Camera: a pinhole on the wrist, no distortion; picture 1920 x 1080 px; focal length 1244.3 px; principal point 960.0 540.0 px. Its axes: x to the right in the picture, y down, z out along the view. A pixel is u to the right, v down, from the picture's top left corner.
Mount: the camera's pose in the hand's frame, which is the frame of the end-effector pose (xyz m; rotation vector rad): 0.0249 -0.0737 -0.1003 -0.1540 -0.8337 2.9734
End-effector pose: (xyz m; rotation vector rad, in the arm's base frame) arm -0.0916 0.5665 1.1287 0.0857 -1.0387 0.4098
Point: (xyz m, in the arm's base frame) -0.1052 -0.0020 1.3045
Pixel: 918.6 1038.1
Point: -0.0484 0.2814 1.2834
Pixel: 634.1 861.3
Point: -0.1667 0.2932 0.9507
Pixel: outside the picture
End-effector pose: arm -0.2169 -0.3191 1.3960 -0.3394 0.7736 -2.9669
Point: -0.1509 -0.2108 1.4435
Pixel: 1774.4 389.2
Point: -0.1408 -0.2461 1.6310
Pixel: 1081.0 306.5
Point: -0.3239 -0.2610 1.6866
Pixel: 281.2 309.5
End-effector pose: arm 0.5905 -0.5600 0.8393 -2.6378 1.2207 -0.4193
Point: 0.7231 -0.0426 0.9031
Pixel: outside the picture
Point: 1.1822 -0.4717 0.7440
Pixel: 176.6 807.4
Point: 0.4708 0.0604 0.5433
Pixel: outside the picture
